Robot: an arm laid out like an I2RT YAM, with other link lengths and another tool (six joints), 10 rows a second.
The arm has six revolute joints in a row. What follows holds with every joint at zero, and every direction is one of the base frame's. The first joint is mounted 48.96 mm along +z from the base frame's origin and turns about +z. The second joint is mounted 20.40 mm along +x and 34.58 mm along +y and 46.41 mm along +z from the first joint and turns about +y. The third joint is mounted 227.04 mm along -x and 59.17 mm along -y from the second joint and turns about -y. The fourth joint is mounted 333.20 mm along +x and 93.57 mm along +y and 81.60 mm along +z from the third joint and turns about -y. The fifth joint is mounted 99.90 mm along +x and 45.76 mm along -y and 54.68 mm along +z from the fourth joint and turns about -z. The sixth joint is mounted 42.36 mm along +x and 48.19 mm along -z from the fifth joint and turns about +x. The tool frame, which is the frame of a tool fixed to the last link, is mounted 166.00 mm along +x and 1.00 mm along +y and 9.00 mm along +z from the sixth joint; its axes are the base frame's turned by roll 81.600, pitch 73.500 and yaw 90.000 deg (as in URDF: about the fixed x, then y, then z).
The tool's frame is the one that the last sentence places.
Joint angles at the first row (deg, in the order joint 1, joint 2, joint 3, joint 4, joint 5, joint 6):
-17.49 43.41 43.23 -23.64 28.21 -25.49
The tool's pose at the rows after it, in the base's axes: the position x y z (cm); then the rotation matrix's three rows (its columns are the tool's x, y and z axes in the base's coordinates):
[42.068 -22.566 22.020], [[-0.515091 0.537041 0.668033], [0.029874 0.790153 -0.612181], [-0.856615 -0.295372 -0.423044]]
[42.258 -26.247 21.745], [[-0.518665 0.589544 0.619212], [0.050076 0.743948 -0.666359], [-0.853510 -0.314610 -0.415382]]
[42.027 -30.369 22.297], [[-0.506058 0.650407 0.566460], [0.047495 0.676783 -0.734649], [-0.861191 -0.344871 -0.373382]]
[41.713 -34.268 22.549], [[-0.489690 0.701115 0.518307], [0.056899 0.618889 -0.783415], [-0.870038 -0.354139 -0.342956]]
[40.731 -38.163 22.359], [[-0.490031 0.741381 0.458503], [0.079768 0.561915 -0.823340], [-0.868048 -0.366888 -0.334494]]
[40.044 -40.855 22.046], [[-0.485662 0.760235 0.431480], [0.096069 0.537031 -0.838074], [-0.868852 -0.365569 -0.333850]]
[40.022 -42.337 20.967], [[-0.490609 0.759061 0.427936], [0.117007 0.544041 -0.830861], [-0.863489 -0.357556 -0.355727]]
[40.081 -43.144 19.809], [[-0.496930 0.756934 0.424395], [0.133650 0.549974 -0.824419], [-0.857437 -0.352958 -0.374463]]
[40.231 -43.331 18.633], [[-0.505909 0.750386 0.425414], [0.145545 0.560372 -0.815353], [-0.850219 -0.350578 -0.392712]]
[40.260 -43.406 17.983], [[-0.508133 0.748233 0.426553], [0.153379 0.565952 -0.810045], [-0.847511 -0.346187 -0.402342]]
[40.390 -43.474 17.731], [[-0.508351 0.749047 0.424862], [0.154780 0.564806 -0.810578], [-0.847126 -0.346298 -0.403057]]
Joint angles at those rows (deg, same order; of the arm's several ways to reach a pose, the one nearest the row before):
-19.24 49.11 45.87 -22.24 29.26 -25.84
-22.93 54.65 48.16 -18.47 30.14 -26.89
-26.71 59.57 49.83 -12.32 31.90 -29.09
-30.40 64.84 52.20 -7.31 32.61 -30.14
-34.27 69.86 55.10 -4.58 33.13 -31.02
-37.26 73.20 57.12 -2.99 32.08 -31.38
-39.02 75.93 58.71 -3.08 30.24 -31.11
-39.90 77.87 59.41 -2.99 29.27 -30.85
-40.17 78.92 59.33 -2.99 28.57 -30.68
-40.34 79.36 59.15 -2.99 28.13 -30.41
-40.25 79.89 59.24 -2.64 28.30 -30.32

